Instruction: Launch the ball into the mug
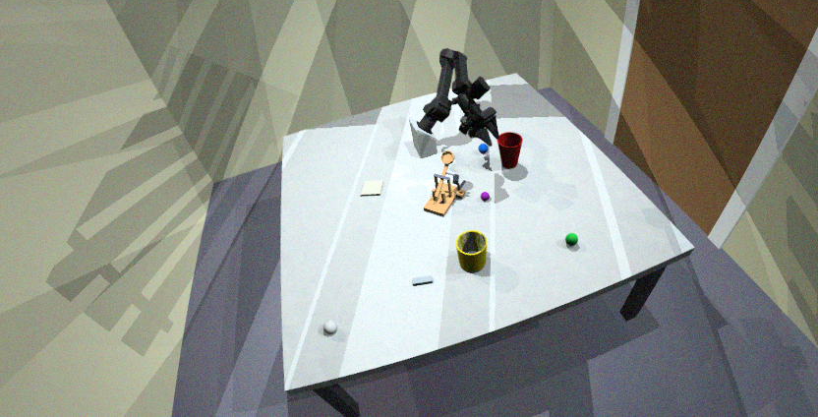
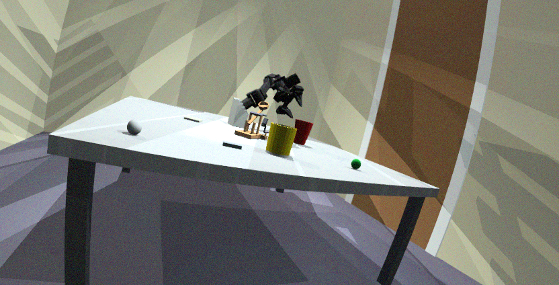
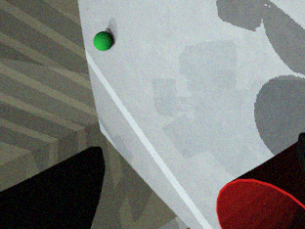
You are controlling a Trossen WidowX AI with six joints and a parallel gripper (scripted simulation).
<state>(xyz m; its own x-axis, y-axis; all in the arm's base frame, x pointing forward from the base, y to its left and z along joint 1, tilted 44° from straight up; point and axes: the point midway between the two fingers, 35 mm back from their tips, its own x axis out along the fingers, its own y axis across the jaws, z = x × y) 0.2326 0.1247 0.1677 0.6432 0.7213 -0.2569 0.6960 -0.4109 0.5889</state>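
Right now the wooden catapult is 50 mm ahead of my gripper tip, 190 mm to the right of it and 80 mm below it. Round my gripper tip: red cup: 40 mm behind, 70 mm to the left, 120 mm below; purple ball: 110 mm ahead, 80 mm to the right, 140 mm below; blue ball: 150 mm behind, 130 mm below.
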